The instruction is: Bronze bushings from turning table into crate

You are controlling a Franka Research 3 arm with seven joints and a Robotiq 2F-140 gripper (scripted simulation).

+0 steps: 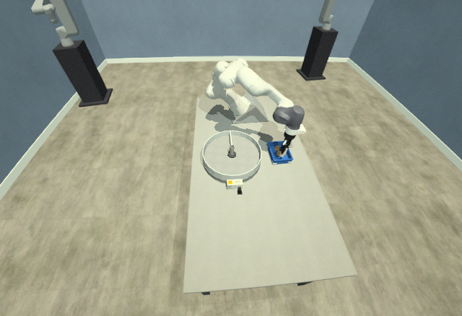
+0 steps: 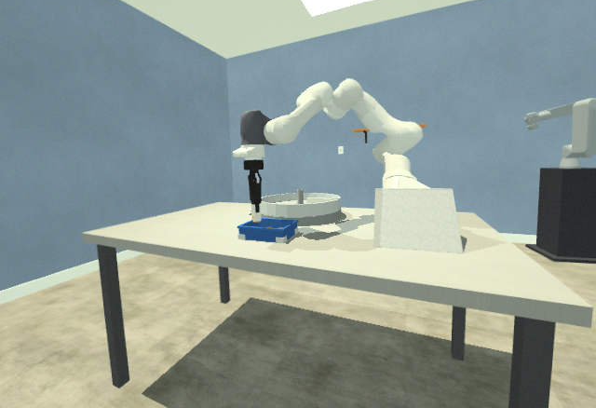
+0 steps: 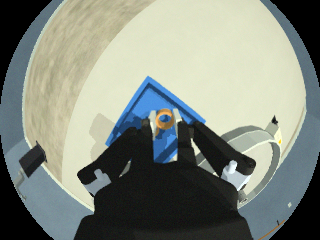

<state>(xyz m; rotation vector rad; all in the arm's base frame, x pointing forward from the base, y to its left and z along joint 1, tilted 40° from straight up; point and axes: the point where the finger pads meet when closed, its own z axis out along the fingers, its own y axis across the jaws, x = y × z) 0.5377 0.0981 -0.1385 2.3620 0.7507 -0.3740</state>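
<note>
Now: hand 50 mm past the crate and 70 mm above it. The rest, counted from my hand: turning table 80 mm behind, 360 mm to the right, 40 mm below.
</note>
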